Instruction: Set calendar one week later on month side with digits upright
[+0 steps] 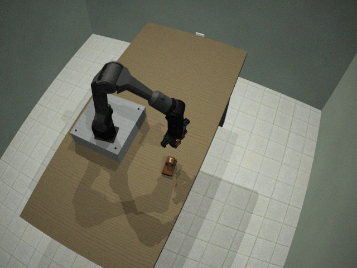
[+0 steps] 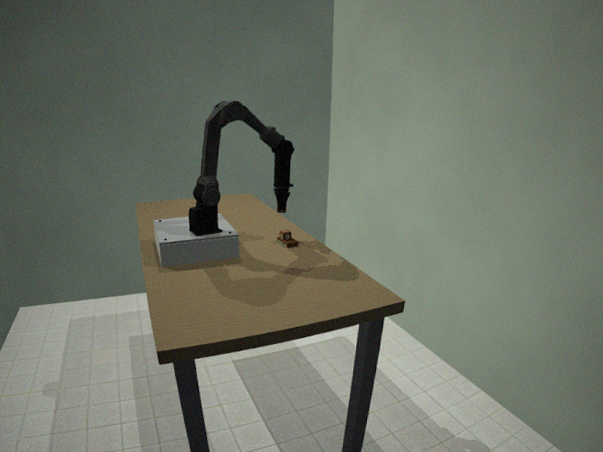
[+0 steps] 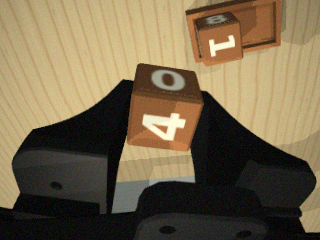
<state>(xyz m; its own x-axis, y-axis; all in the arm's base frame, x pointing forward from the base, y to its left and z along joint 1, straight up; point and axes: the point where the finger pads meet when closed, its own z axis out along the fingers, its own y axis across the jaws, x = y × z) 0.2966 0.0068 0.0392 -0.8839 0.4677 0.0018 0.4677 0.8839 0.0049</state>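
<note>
My gripper is now 11 cm above the brown tray, 6 cm to the left of it and 1 cm past it. The rest, counted from my hand: cube (right at my hand).
</note>
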